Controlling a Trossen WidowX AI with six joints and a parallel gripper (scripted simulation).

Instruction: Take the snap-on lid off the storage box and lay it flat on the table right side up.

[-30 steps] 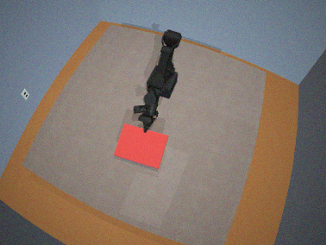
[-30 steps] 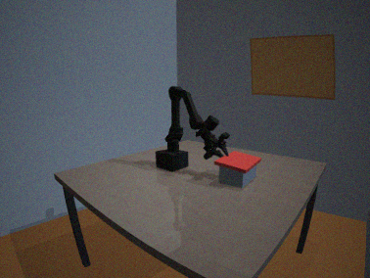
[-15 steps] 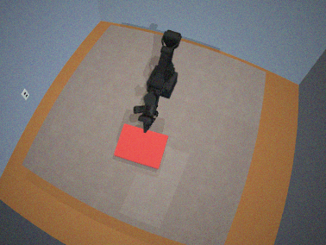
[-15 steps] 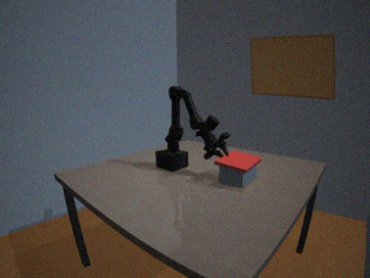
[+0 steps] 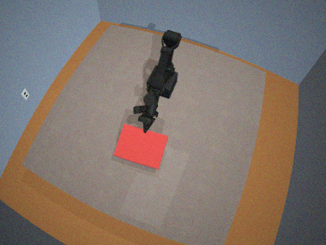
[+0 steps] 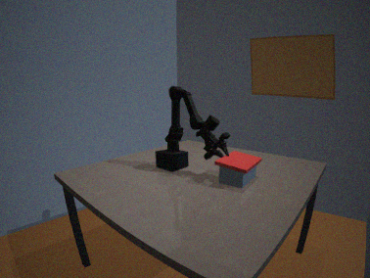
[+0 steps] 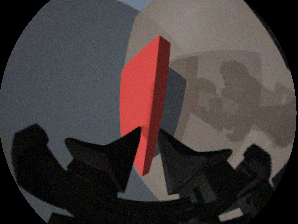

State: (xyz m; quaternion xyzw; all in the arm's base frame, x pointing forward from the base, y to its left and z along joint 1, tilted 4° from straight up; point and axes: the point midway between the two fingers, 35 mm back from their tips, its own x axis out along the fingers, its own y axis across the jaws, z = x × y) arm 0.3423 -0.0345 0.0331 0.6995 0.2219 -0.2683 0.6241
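The red lid is 8 cm ahead of my gripper tip and 1 cm to the right of it. Round my gripper tip: storage box (7 cm ahead, 1 cm to the right, 6 cm below).
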